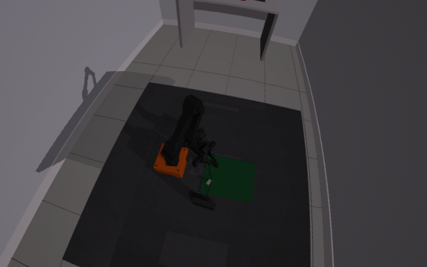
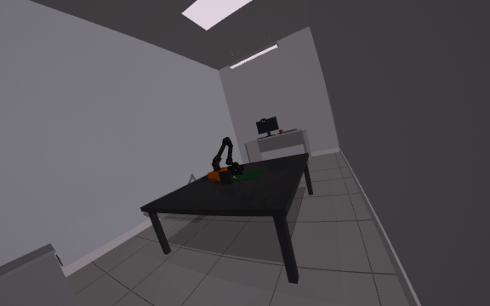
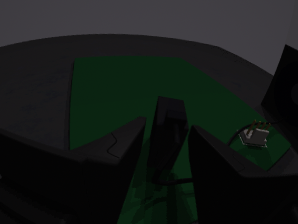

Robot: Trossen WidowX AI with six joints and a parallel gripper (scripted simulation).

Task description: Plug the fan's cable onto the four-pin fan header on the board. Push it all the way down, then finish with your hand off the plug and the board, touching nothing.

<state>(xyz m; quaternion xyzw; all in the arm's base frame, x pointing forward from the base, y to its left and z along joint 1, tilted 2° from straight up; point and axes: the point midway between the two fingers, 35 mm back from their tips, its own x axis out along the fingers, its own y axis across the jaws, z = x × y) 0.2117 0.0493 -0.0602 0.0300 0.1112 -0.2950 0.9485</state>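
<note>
Now: gripper tip 10 mm above the black plug. Round my gripper tip: black fan 40 mm behind, 230 mm to the right, 30 mm above; then green board 90 mm ahead, 70 mm to the right, 50 mm below.
</note>
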